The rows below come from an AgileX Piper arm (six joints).
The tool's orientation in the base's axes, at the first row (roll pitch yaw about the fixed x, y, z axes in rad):
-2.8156, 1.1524, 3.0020
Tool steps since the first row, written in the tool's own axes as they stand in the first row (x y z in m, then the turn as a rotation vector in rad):
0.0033, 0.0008, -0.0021, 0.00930, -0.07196, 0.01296
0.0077, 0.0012, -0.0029, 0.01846, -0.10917, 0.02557
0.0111, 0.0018, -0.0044, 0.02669, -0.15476, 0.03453
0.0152, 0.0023, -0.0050, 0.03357, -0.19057, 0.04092
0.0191, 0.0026, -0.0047, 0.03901, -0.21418, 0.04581
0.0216, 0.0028, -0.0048, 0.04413, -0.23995, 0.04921
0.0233, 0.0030, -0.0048, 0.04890, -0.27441, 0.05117
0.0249, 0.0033, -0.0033, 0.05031, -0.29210, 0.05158
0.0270, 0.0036, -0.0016, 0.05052, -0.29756, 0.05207
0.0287, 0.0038, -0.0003, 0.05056, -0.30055, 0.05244
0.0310, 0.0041, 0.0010, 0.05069, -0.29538, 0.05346
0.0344, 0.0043, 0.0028, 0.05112, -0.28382, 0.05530
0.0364, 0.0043, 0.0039, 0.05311, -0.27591, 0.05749
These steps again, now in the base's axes. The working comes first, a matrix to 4 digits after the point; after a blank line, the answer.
The tool's axes in the first row as the columns of a matrix, in the base's axes (used below as rounded here):
-0.4023, 0.4216, 0.8126
0.0565, 0.8974, -0.4376
-0.9137, -0.1301, -0.3849

-0.0027, 0.0018, -0.0023, -0.02355, -0.06972, -0.00412
-0.0049, 0.0028, -0.0061, -0.03267, -0.10812, -0.01251
-0.0073, 0.0042, -0.0087, -0.04793, -0.15248, -0.01754
-0.0092, 0.0051, -0.0123, -0.06060, -0.18703, -0.02163
-0.0104, 0.0055, -0.0160, -0.06877, -0.21005, -0.02541
-0.0114, 0.0058, -0.0183, -0.07893, -0.23437, -0.02805
-0.0120, 0.0061, -0.0198, -0.09378, -0.26588, -0.02867
-0.0113, 0.0058, -0.0219, -0.10148, -0.28186, -0.02782
-0.0106, 0.0055, -0.0245, -0.10346, -0.28696, -0.02749
-0.0102, 0.0052, -0.0266, -0.10444, -0.28980, -0.02728
-0.0099, 0.0050, -0.0292, -0.10148, -0.28560, -0.02846
-0.0098, 0.0046, -0.0331, -0.09529, -0.27601, -0.03107
-0.0097, 0.0042, -0.0353, -0.09097, -0.26976, -0.03476

